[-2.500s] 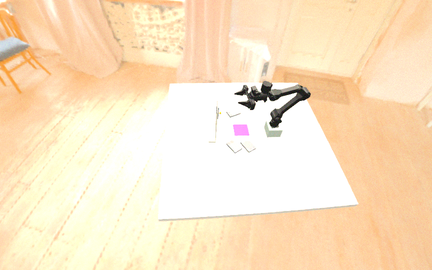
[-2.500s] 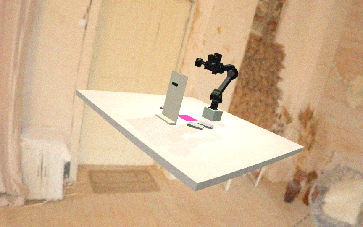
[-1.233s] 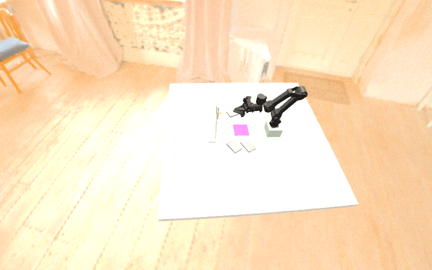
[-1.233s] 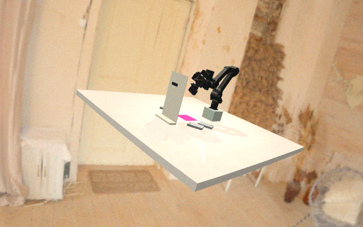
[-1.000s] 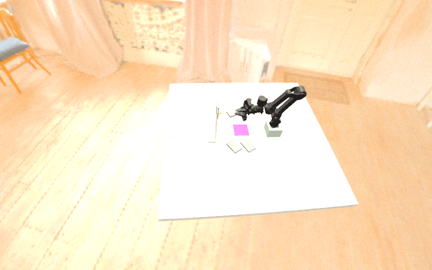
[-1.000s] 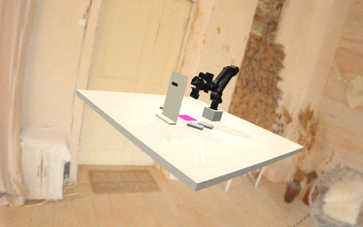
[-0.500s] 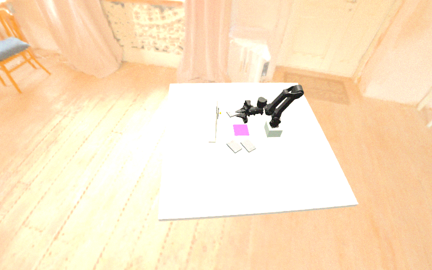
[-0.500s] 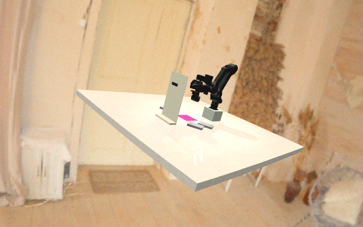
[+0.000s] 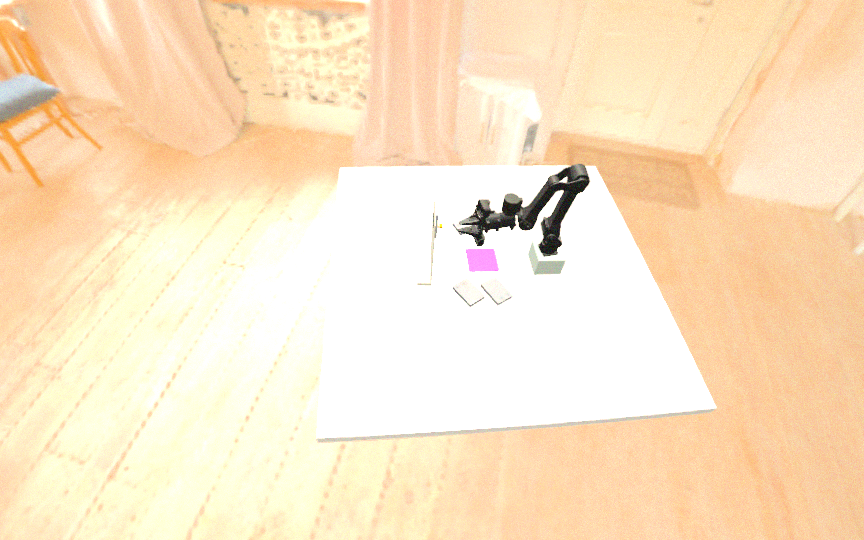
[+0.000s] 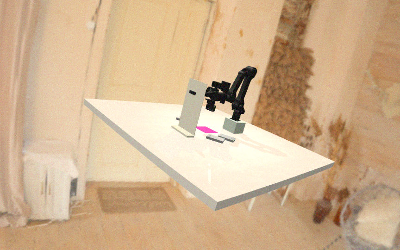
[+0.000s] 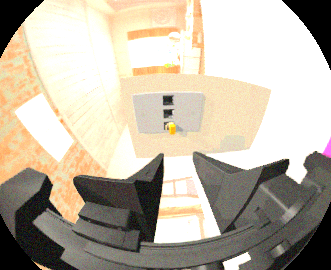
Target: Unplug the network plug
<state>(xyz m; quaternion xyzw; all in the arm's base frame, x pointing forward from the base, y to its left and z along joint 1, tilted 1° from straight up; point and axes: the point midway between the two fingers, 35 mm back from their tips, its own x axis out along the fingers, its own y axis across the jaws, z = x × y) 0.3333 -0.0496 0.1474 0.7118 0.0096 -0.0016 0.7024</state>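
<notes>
Right now the plug is 70 mm ahead of my gripper tip and 20 mm to the right of it. Also, from my gripper tip: upright panel 90 mm ahead, 30 mm to the right, 90 mm below; then magenta marked square 130 mm behind, 20 mm to the right, 230 mm below.
</notes>
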